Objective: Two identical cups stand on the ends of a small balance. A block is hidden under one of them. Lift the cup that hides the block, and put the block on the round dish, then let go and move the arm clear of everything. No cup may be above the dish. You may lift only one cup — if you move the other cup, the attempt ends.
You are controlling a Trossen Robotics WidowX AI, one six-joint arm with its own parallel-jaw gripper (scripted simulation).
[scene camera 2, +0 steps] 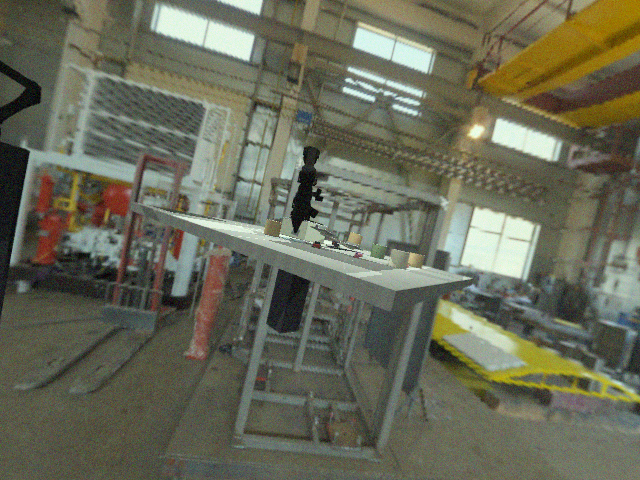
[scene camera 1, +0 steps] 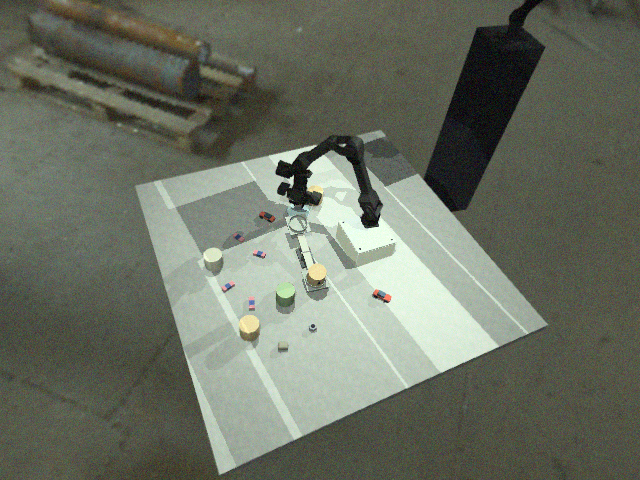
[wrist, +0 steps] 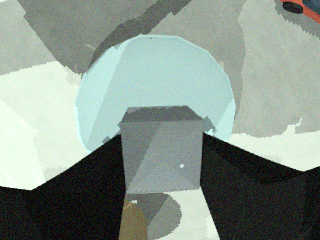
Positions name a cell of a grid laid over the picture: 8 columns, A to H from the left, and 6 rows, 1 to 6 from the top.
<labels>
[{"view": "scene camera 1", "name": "balance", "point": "D3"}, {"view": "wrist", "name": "my gripper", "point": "D4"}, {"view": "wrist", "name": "grey block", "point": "E4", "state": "held by my gripper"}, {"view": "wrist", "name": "pale blue round dish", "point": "D2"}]
</labels>
